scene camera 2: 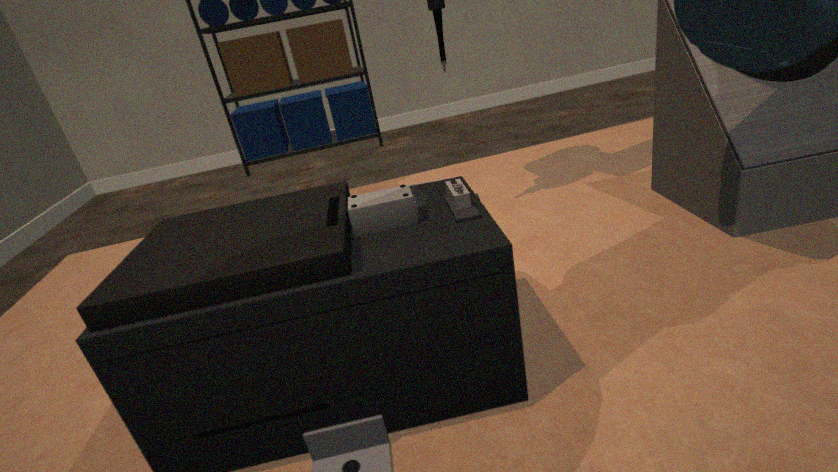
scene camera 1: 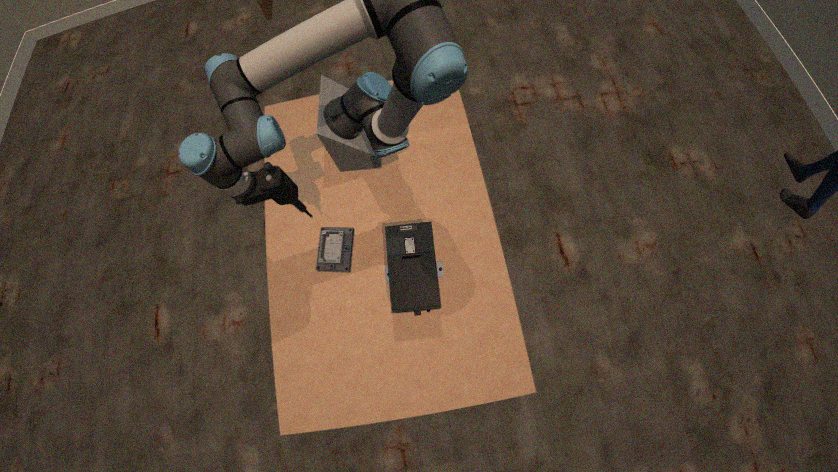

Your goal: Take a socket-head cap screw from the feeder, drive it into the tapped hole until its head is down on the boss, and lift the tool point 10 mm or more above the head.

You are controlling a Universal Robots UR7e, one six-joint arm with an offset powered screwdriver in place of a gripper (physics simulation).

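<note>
The feeder [scene camera 1: 414, 287] [scene camera 2: 328, 351] is a dark box with a pale block near one end and a small light pick-up block [scene camera 2: 459, 199] at its edge. My screwdriver [scene camera 1: 310, 215] [scene camera 2: 442, 57] is off the feeder, its bit pointing down. In scene camera 1 its tip shows just above and left of the grey housing [scene camera 1: 349, 249]. In scene camera 2 a small light-coloured cap screw [scene camera 2: 443, 68] shows at the bit's end, so the tool is shut on it. The housing has a pale recessed middle and holes along its rim. The tapped hole and boss are too small to tell apart.
The robot's base stands on a grey slanted pedestal [scene camera 1: 351, 159] [scene camera 2: 691, 134] at the back of the wooden table top [scene camera 1: 351, 375] [scene camera 2: 703, 375]. A small bracket [scene camera 1: 440, 269] [scene camera 2: 351, 442] sticks out of the feeder's side. A person's legs [scene camera 1: 820, 181] show at the far right. A shelf rack [scene camera 2: 234, 139] stands by the wall.
</note>
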